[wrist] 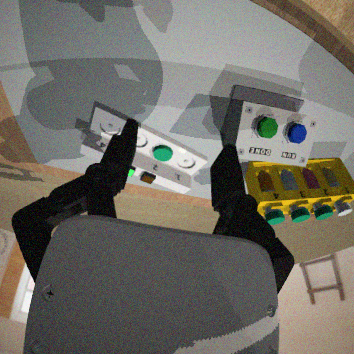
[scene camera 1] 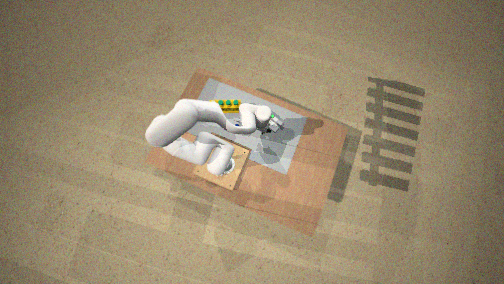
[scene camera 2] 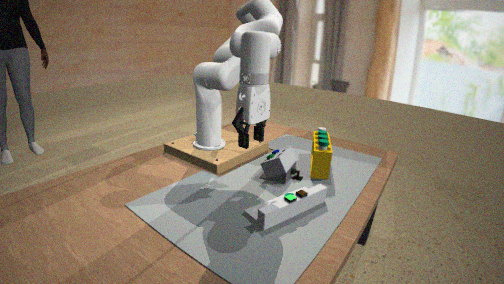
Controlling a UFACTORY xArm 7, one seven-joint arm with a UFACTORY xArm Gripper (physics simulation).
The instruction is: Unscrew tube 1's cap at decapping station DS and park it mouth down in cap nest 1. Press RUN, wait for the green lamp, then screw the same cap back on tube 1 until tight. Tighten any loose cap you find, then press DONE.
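Seen in the pictures: gripper, fingertip midpoint: (wrist: 178,145) (scene camera 1: 257,130) (scene camera 2: 251,143); arm's base, link origin: (scene camera 2: 209,144).
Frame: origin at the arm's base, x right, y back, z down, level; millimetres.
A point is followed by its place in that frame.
Note:
My gripper (wrist: 178,145) @(x 95, y -295, z -104 mm) (scene camera 2: 251,142) @(x 95, y -295, z -104 mm) is open and empty, high above the mat. In the wrist view its fingers straddle part of the white nest strip (wrist: 167,172) @(x 61, y -466, z 4 mm) (scene camera 2: 295,210) @(x 130, y -477, z 16 mm). A green cap (wrist: 162,153) @(x 83, y -428, z 13 mm) sits at the nest marked 2; the nest marked 1 (wrist: 186,161) @(x 31, y -443, z 25 mm) shows no cap. The green lamp (wrist: 131,172) @(x 128, y -462, z -20 mm) (scene camera 2: 290,197) @(x 138, y -463, z -20 mm) is lit; the amber lamp (wrist: 148,178) @(x 96, y -467, z -20 mm) (scene camera 2: 302,193) @(x 101, y -475, z -20 mm) looks dark. The yellow rack (wrist: 325,162) @(x -260, y -319, z 29 mm) (scene camera 2: 320,167) @(x -104, y -422, z -7 mm) holds three green-capped tubes and, at its end, a white-topped tube (wrist: 343,208) @(x -256, y -329, z -82 mm) without a green cap. Cap tightness cannot be told.
A grey console (wrist: 280,144) @(x -44, y -296, z -38 mm) (scene camera 2: 280,167) @(x 9, y -341, z -19 mm) stands between strip and rack, with a green DONE button (wrist: 267,127) @(x -10, y -284, z -36 mm) and a blue RUN button (wrist: 297,132) @(x -53, y -272, z -36 mm). The arm's wooden base (scene camera 2: 215,162) @(x 96, y -143, z 0 mm) is at the table's back. A grey mat (scene camera 2: 165,210) @(x 346, y -227, z 33 mm) lies under the equipment.

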